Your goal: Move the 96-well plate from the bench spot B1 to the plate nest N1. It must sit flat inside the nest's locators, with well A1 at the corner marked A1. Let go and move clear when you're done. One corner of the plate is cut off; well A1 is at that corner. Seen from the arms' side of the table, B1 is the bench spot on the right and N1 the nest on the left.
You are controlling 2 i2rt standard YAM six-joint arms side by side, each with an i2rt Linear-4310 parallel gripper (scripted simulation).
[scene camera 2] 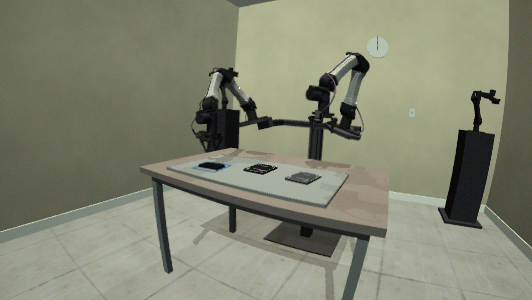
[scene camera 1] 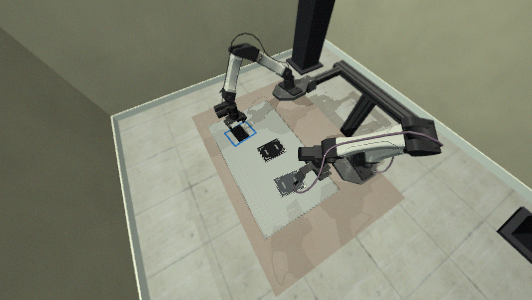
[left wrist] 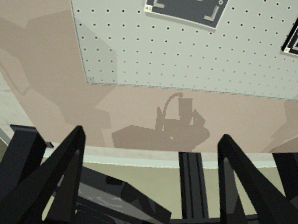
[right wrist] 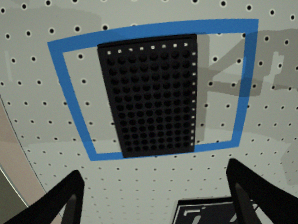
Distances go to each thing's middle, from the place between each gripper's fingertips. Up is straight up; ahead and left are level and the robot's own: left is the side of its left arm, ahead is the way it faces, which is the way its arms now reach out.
Right now my right hand is 9 cm above the black 96-well plate (right wrist: 147, 100).
Right now my left hand is 19 cm short of the black 96-well plate, 55 cm to the left of it and 23 cm above it.
